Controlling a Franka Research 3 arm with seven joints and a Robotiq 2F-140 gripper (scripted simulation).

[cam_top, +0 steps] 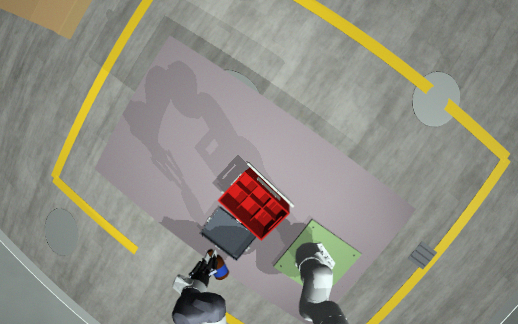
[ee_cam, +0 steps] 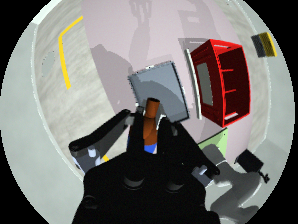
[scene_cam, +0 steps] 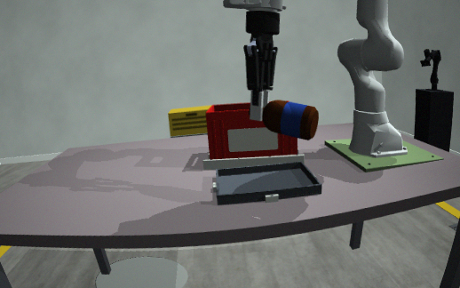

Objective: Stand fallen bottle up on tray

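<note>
Now: hand 50 mm past the glass bottle, 30 mm above it and 20 mm to the right of it. The rest, counted from my hand: tray (200 mm below, 50 mm to the right); red crate (300 mm to the right, 130 mm below, 30 mm ahead).
</note>
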